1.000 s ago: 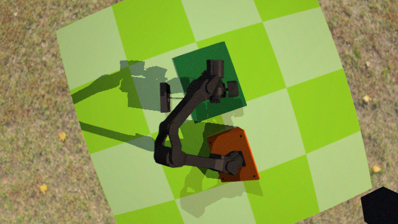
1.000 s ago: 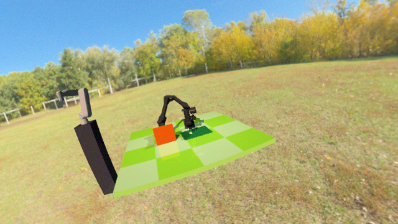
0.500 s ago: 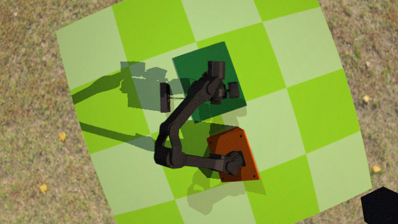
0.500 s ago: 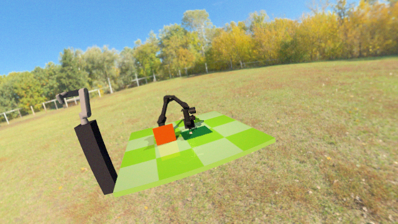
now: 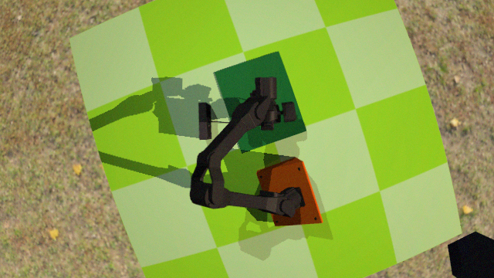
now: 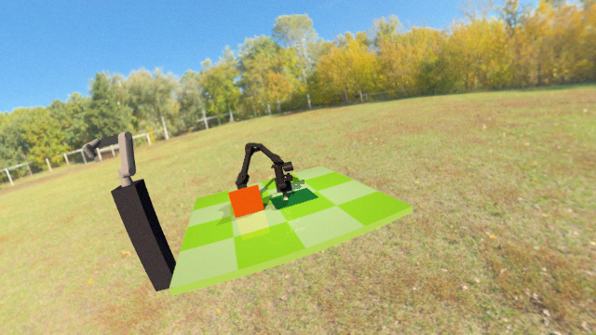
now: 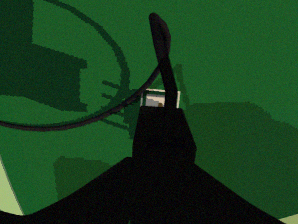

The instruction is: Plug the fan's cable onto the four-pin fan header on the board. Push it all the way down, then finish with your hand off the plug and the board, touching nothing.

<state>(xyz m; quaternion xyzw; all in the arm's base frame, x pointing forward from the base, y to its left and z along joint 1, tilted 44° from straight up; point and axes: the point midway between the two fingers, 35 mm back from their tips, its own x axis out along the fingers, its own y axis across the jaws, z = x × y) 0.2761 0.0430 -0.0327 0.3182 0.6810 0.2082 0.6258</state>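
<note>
Now: the light-coloured header 5 cm below my gripper tip. The rest, counted from my gripper tip: black fan 18 cm to the left, 4 cm ahead, 1 cm above; then black fan plug 1 cm ahead, 1 cm above; then board 7 cm below, 6 cm ahead.
</note>
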